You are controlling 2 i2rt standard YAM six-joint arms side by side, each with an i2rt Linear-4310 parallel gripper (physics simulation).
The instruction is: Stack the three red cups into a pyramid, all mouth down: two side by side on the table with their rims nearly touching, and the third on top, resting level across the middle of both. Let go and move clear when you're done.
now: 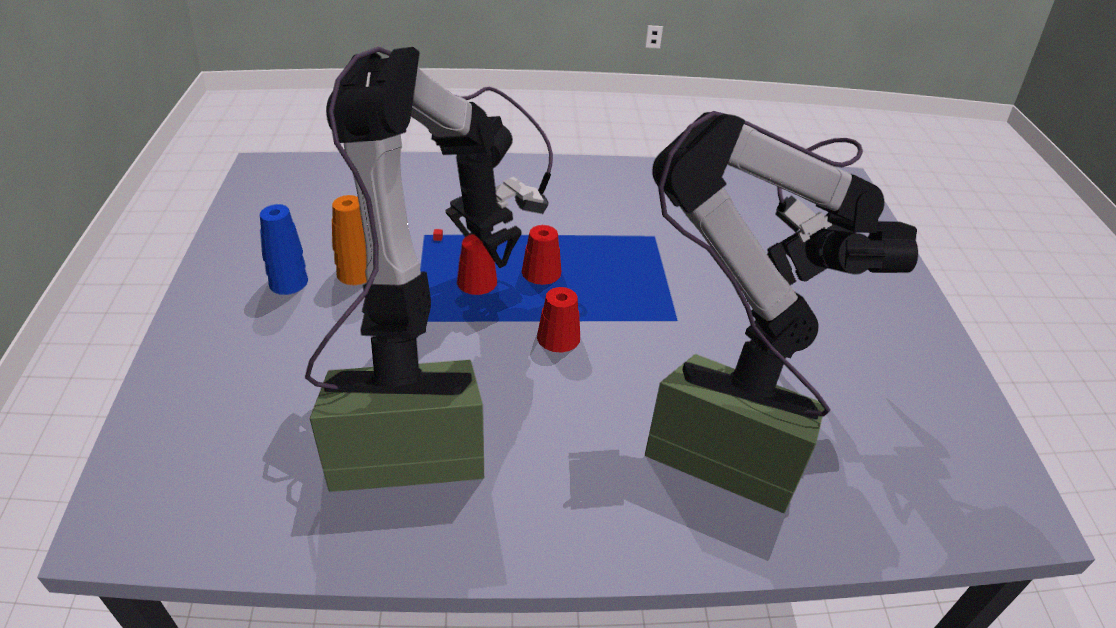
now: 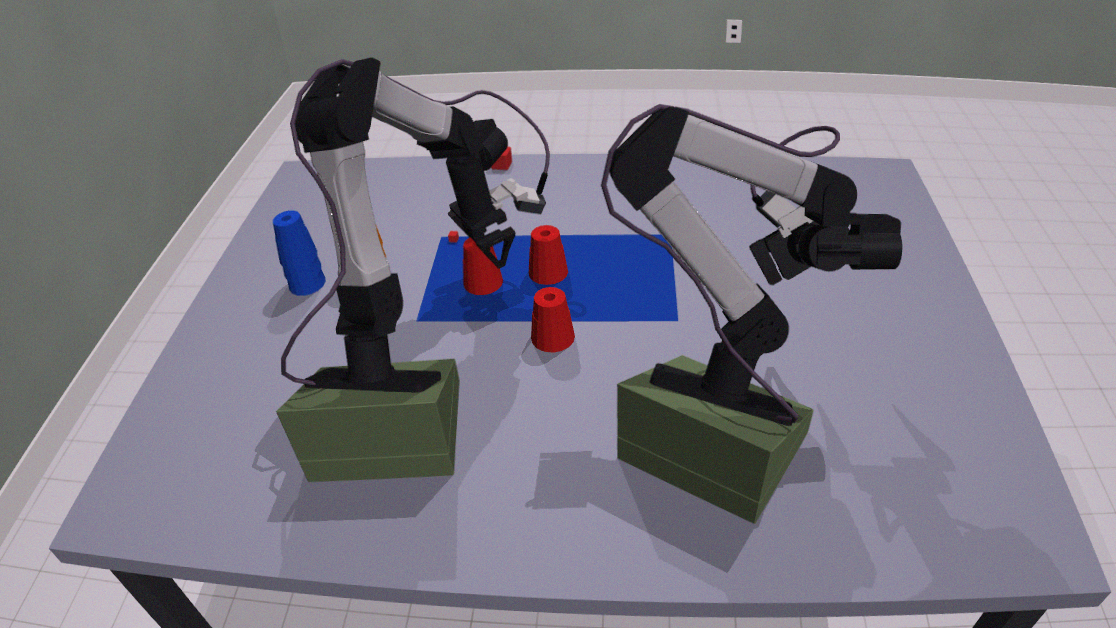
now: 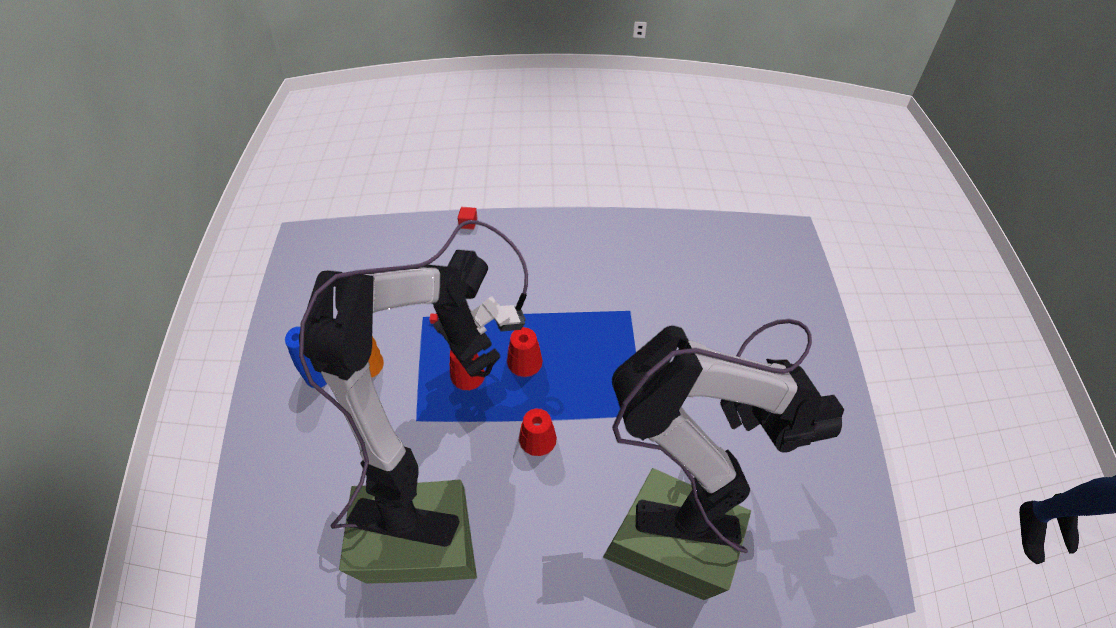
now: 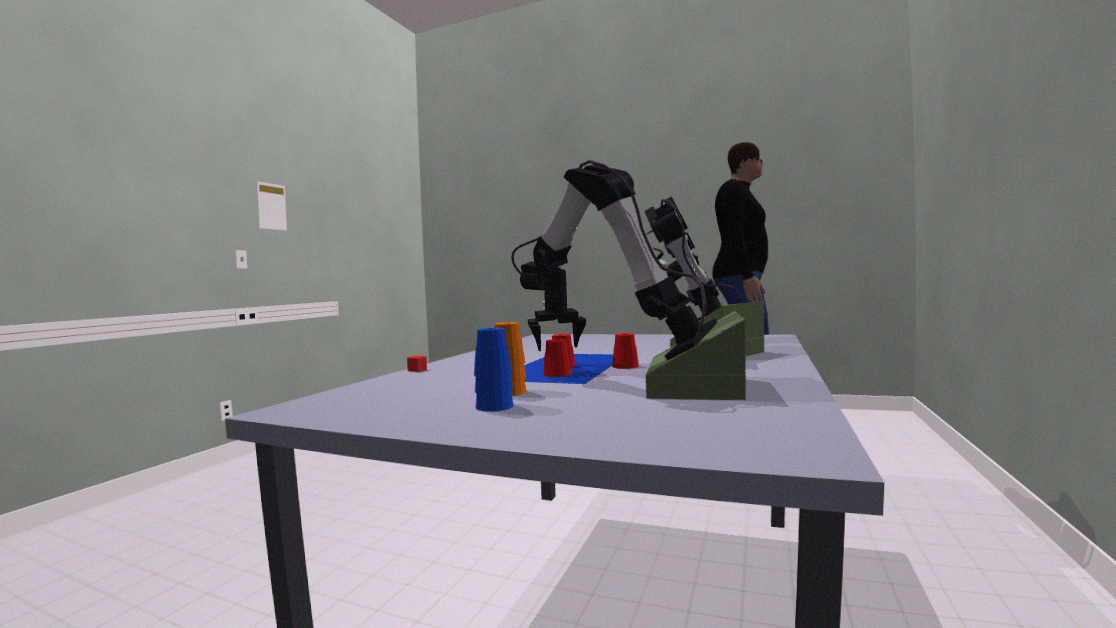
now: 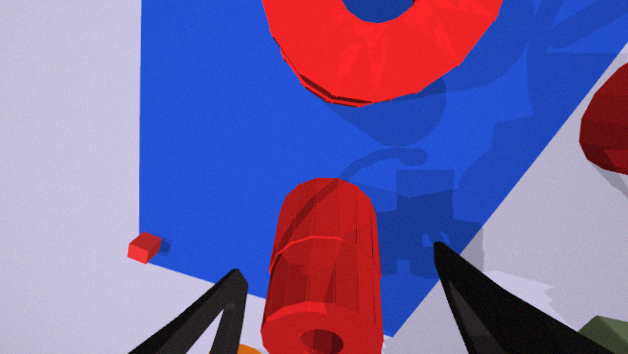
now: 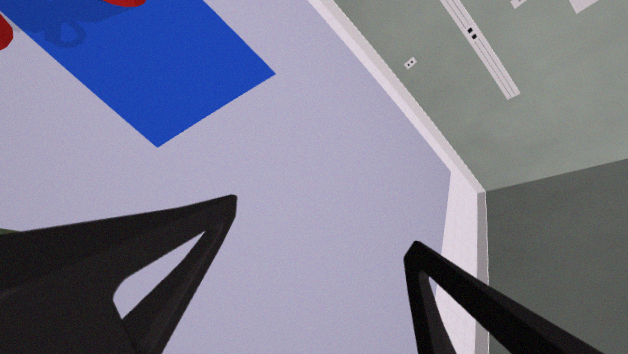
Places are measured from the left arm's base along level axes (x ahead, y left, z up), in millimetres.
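Pixels of known places: left gripper, fingertip midpoint: [image 1: 487, 253] [image 2: 489, 254] [image 3: 473, 357] [image 4: 557, 349] [image 5: 330, 265]; right gripper, fingertip midpoint: [image 1: 793, 242] [image 2: 787, 238] [image 6: 324, 228]; left arm's base at its link origin: [image 1: 397, 385] [image 2: 371, 382] [image 3: 402, 523] [image 4: 693, 340]; right arm's base at its link origin: [image 1: 749, 393] [image 2: 721, 397] [image 3: 689, 525].
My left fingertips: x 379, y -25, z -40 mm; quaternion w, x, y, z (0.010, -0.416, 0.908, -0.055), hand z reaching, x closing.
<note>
For each thing: its top centre in the pictures, then the offset to it from my left fingertips. Level surfaces: height alone.
- left cup at its top centre: [image 5: 332, 344] [image 1: 477, 243] [image 2: 478, 245] [image 3: 463, 354] [image 4: 557, 340] dx -12, dy +14, dz +25 mm
- right cup at its top centre: [image 1: 541, 233] [image 2: 542, 234] [image 3: 521, 339] [image 4: 561, 335] dx +48, dy -87, dz +25 mm
- front cup at its top centre: [image 1: 563, 298] [image 2: 551, 298] [image 3: 538, 422] [image 4: 626, 334] dx -117, dy -159, dz +25 mm
- blue cup stack at its top centre: [image 1: 275, 210] [image 2: 287, 216] [image 4: 488, 329] [image 3: 295, 335] dx -92, dy +354, dz +90 mm
- orange stack at its top centre: [image 1: 347, 201] [image 4: 504, 323] dx -34, dy +241, dz +90 mm
- blue mat at its surface level: dz -63 mm
- tiny red cube at its top centre: [image 5: 137, 254] [image 1: 437, 231] [image 2: 452, 233] [image 3: 433, 316] dx +103, dy +127, dz -47 mm
- larger red cube at its top centre: [image 2: 500, 150] [image 3: 466, 212] [image 4: 416, 356] dx +395, dy +142, dz -23 mm
Three red cups stand mouth down and apart. The left cup [image 1: 474, 273] [image 2: 480, 274] [image 3: 465, 376] [image 4: 556, 359] [image 5: 325, 272] and the right cup [image 1: 541, 259] [image 2: 547, 260] [image 3: 524, 356] [image 5: 370, 60] are on the blue mat. The front cup [image 1: 558, 324] [image 2: 552, 324] [image 3: 537, 435] [image 4: 625, 352] [image 5: 610, 115] is on the table in front of the mat. My left gripper [image 4: 558, 346] [image 5: 330, 265] is open, pointing down, its fingertips on either side of the left cup's upper part, with gaps on both sides. My right gripper [image 6: 324, 228] is open and empty, raised at the right.
A blue cup stack [image 1: 282, 249] [image 4: 493, 371] and an orange stack [image 1: 348, 242] [image 4: 511, 355] stand left of the blue mat [image 1: 616, 289]. A tiny red cube [image 1: 437, 235] [image 5: 144, 247] lies at the mat's back-left corner. A larger red cube [image 3: 467, 217] [image 4: 416, 363] sits near the table's back edge.
</note>
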